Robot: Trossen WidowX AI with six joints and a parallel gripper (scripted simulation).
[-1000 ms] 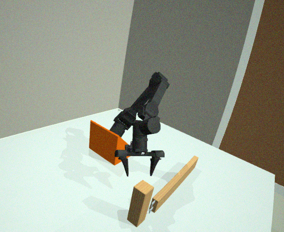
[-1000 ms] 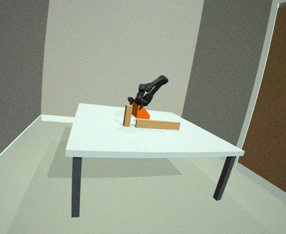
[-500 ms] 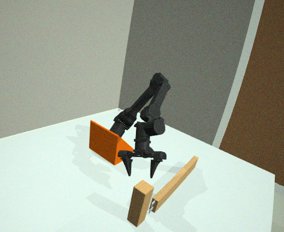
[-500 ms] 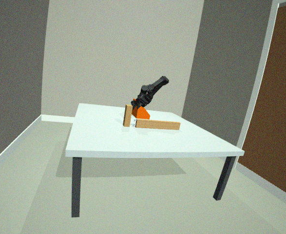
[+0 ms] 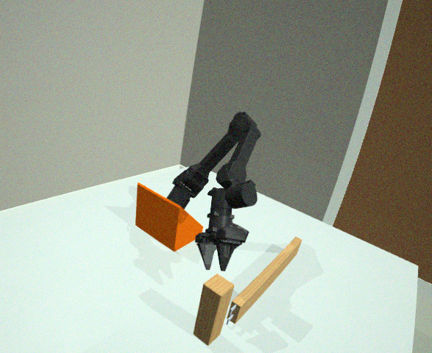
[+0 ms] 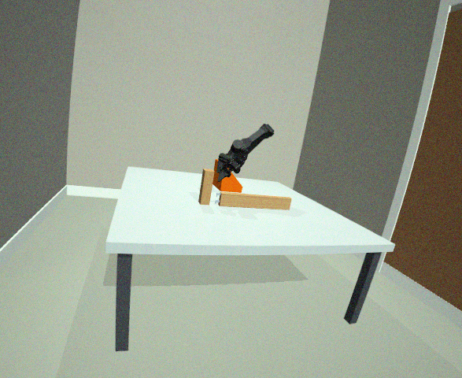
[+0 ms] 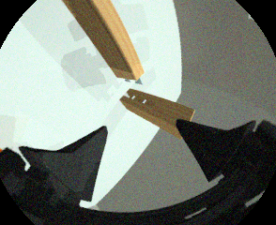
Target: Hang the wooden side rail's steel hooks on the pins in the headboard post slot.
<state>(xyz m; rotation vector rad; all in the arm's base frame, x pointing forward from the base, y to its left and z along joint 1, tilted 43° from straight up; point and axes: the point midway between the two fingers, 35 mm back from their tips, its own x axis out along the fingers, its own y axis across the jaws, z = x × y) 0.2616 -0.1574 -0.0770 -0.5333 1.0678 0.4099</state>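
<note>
Right now my gripper tip is 80 mm to the left of the wooden headboard post, 50 mm short of it and 50 mm above it.
</note>
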